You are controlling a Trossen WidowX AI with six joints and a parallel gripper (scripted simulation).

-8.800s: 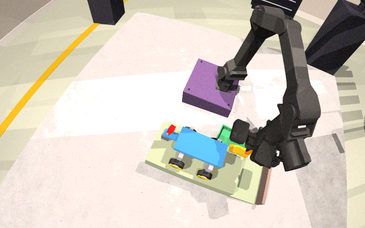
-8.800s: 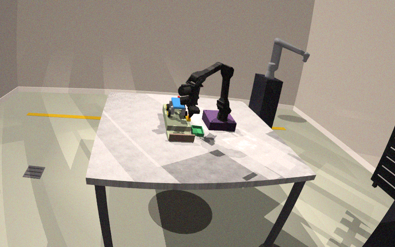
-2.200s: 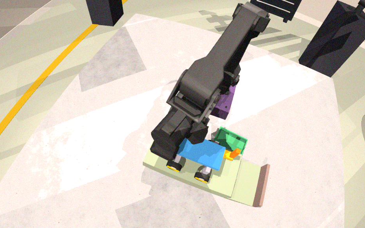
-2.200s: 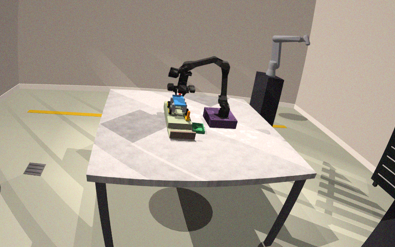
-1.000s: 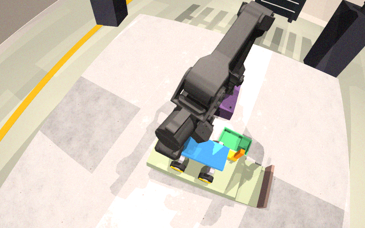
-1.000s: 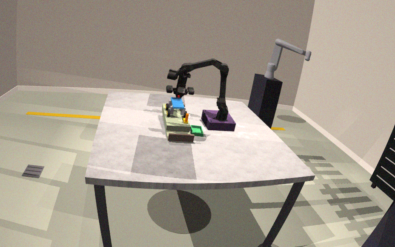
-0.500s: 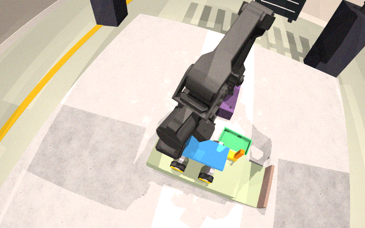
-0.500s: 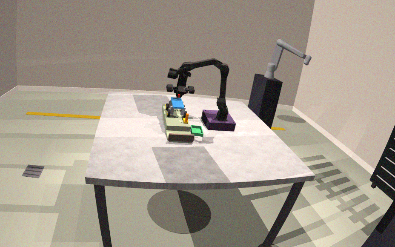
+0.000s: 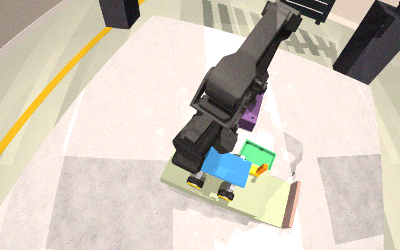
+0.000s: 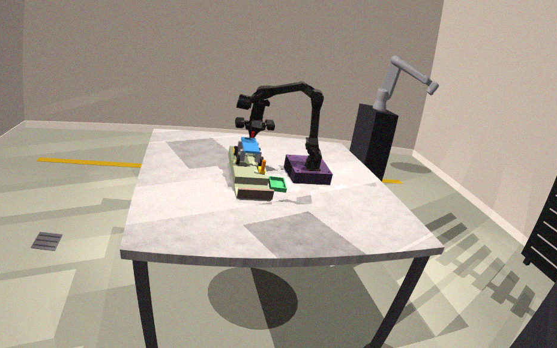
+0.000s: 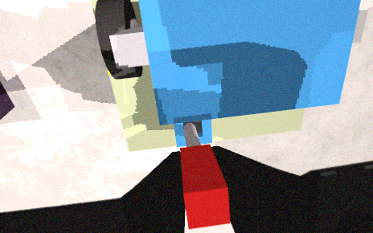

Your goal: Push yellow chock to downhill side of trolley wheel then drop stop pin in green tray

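Now: gripper tip 19 cm to the right of the yellow chock and 7 cm above it. The rest, counted from my gripper tip: blue trolley 3 cm ahead, 9 cm to the left, 4 cm below; then red-headed stop pin right at my gripper tip; then pale green ramp 4 cm ahead, 9 cm to the left, 11 cm below.
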